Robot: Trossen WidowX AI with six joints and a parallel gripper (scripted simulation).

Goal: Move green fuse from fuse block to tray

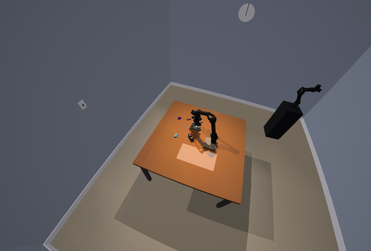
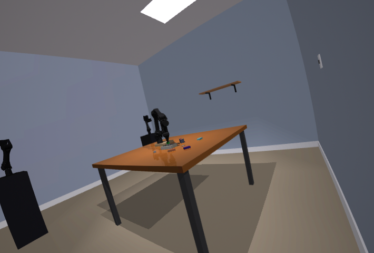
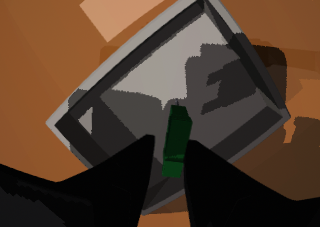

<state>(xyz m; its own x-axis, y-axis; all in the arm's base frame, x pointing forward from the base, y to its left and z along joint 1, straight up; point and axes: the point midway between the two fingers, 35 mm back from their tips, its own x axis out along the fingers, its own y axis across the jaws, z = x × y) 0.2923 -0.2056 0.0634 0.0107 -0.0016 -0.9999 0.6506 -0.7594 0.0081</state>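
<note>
Right now my gripper tip is 6 cm above the grey tray. Also, from my gripper tip: blue piece (28 cm ahead, 11 cm to the right, 5 cm below); cyan piece (23 cm to the left, 23 cm ahead, 5 cm below).
</note>
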